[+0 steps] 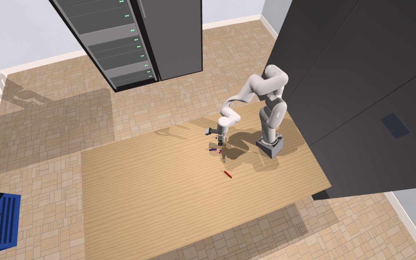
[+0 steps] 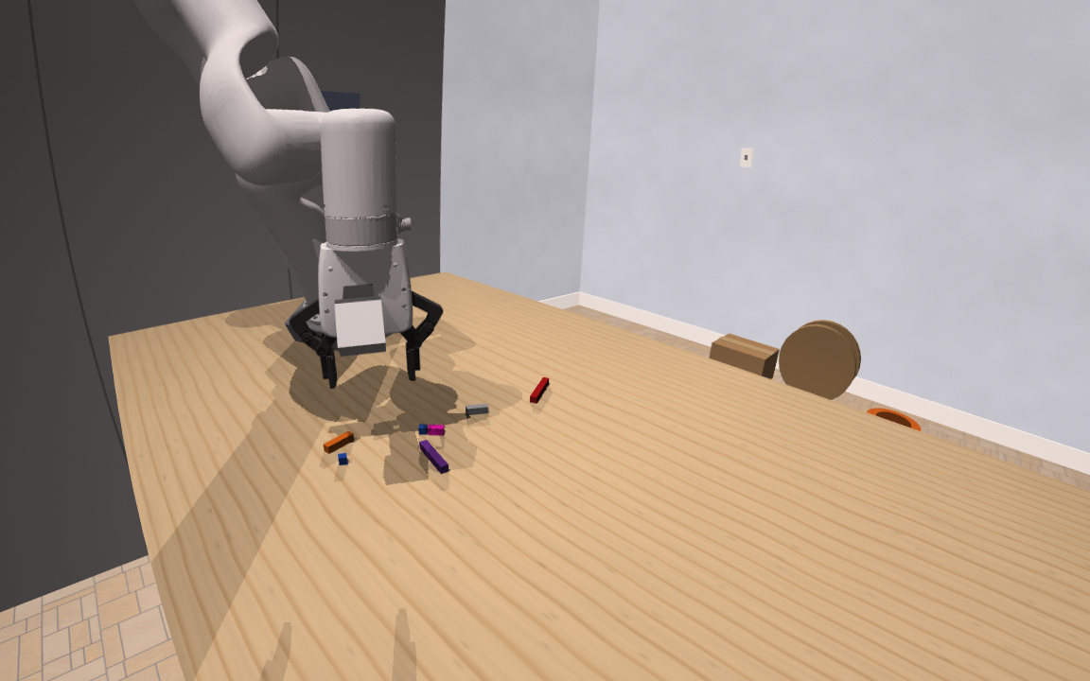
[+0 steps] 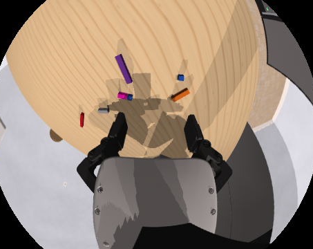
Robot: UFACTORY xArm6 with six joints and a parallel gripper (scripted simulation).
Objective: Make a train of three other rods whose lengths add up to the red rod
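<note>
Now: the orange rod 9 cm below my hand, 4 cm to the right of it and 2 cm behind it. Round my hand: purple rod (9 cm below, 7 cm ahead, 4 cm to the left); magenta rod (9 cm below, 7 cm to the left, 2 cm ahead); grey rod (15 cm to the left, 9 cm below).
</note>
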